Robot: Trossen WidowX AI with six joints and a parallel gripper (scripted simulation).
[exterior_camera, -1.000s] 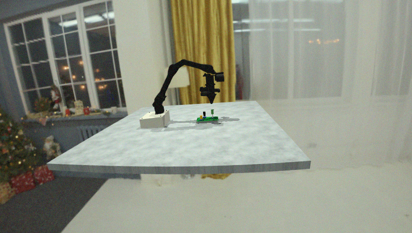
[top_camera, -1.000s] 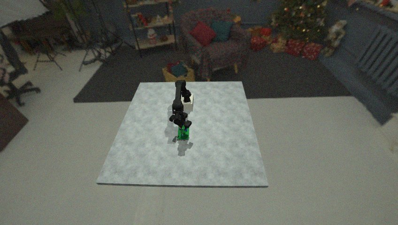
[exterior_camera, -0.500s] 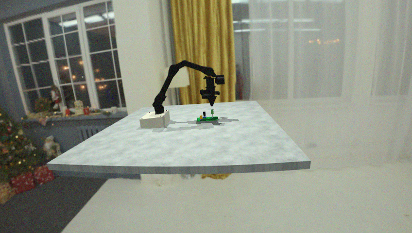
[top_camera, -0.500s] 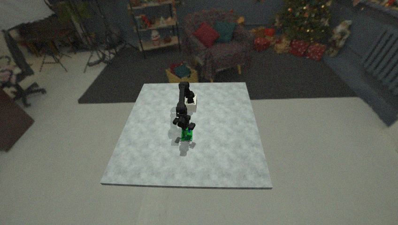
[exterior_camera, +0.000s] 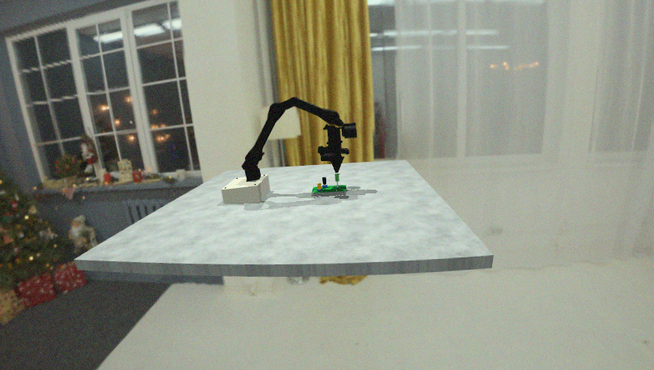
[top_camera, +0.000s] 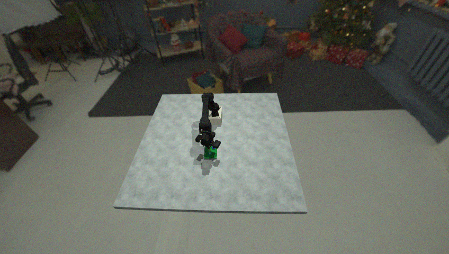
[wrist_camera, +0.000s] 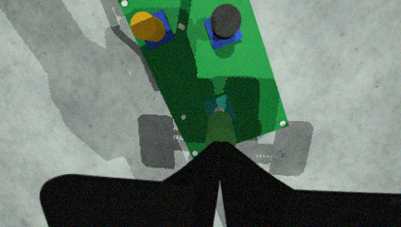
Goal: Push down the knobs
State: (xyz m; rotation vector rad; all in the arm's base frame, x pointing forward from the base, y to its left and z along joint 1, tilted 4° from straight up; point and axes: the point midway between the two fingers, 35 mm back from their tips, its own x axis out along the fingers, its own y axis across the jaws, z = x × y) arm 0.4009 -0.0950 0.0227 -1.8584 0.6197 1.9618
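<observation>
The green knob is 20 mm below my gripper tip.
</observation>
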